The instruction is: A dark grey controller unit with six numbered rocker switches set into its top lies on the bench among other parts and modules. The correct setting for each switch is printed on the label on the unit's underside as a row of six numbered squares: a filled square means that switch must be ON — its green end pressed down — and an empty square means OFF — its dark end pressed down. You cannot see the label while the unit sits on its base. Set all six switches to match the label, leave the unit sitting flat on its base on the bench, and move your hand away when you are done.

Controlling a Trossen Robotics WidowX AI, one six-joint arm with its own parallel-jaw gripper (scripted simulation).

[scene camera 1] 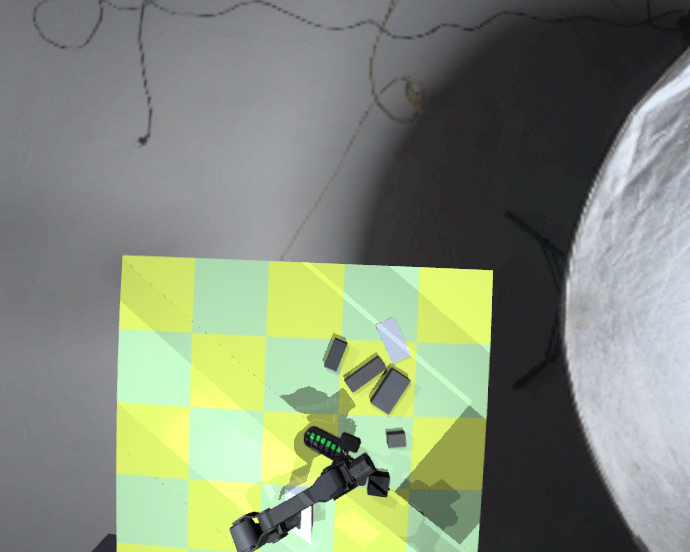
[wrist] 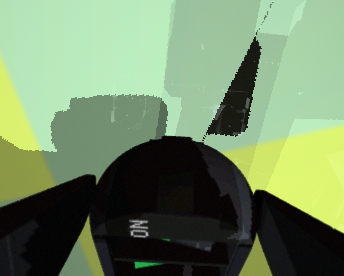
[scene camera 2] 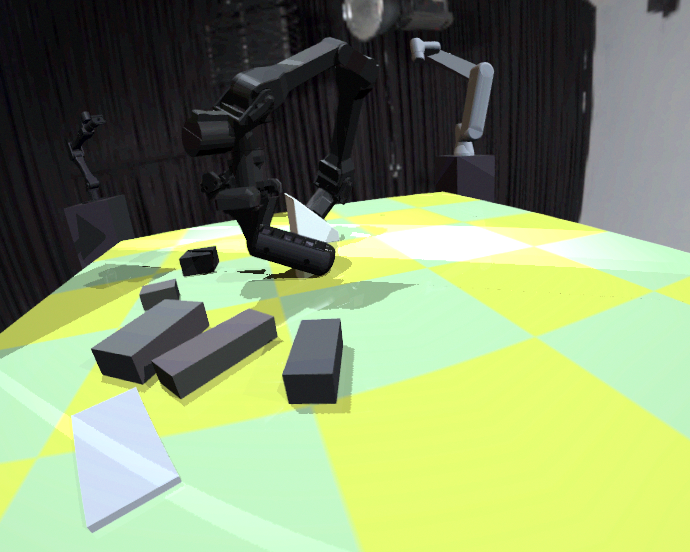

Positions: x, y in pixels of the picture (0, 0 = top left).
Labels:
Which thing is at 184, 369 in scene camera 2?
A long dark bar.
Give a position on a pale flat plate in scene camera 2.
At 122, 463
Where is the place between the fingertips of my gripper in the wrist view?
At 174, 191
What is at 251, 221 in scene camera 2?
My gripper.

